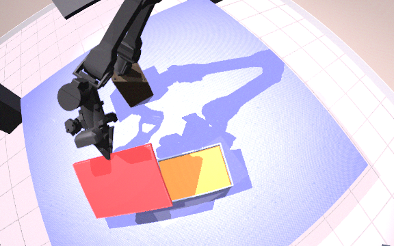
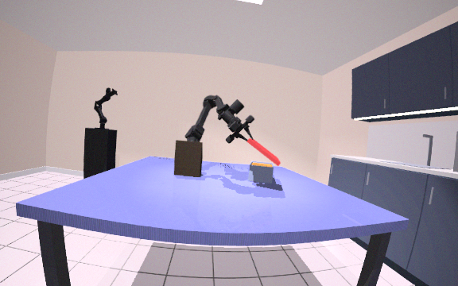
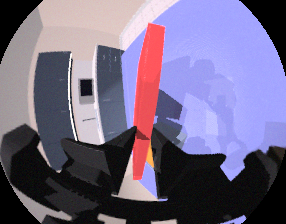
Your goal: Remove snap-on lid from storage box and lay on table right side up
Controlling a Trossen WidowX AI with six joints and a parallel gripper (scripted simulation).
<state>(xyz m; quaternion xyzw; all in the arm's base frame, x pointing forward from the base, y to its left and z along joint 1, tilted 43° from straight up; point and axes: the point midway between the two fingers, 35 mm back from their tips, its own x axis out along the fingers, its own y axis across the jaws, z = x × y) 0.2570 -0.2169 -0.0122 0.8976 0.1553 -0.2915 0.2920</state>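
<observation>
My gripper tip is 6 cm short of the red lid, 3 cm to the left of it and 4 cm above it. Also, from my gripper tip: storage box: 15 cm ahead, 16 cm to the left, 18 cm below.
</observation>
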